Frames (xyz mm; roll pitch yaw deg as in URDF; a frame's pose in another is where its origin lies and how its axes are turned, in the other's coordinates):
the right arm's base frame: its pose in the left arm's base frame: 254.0 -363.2 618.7 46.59 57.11 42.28
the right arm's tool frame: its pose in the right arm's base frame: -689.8 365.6 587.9 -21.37 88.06 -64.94
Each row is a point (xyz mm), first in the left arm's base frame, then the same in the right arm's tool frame.
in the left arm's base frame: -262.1 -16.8 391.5
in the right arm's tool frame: 1211.8 471.0 632.0
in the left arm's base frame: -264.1 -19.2 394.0
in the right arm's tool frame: 1212.3 467.5 630.0
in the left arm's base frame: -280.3 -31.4 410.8
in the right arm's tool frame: 1218.8 447.1 614.7
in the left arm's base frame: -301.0 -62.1 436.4
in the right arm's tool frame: 1223.6 406.0 597.1
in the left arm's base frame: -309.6 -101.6 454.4
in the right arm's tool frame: 1219.3 362.1 593.4
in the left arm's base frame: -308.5 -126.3 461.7
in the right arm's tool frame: 1212.3 337.5 596.7
